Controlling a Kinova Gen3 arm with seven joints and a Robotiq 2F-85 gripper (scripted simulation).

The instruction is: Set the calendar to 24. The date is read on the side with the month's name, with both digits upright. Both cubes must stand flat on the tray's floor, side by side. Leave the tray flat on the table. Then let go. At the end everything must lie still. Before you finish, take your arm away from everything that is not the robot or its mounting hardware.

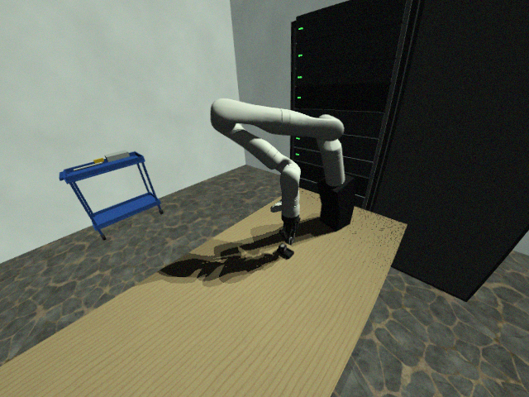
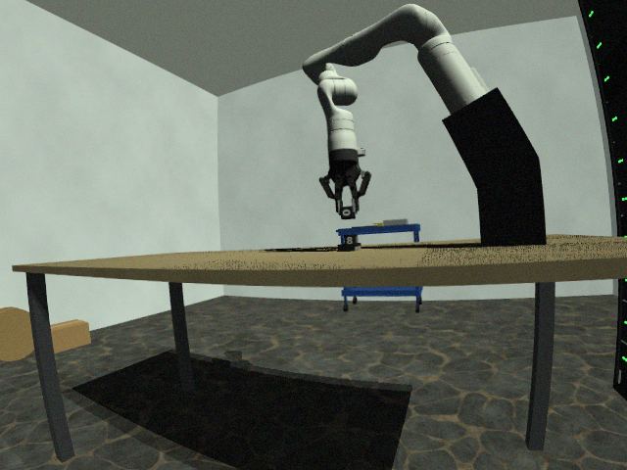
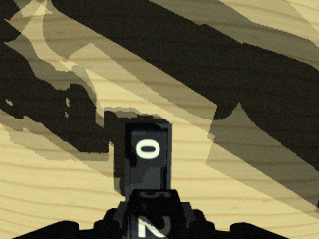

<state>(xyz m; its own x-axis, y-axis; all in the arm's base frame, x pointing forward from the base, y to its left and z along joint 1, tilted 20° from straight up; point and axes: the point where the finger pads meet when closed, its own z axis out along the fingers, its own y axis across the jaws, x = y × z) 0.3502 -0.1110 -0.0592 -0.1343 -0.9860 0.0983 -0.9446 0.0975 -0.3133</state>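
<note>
The black cube is 8 cm below my hand and 4 cm to the right of it. Round my hand: black tray (10 cm below, 2 cm to the right); black date cube (1 cm below).
</note>
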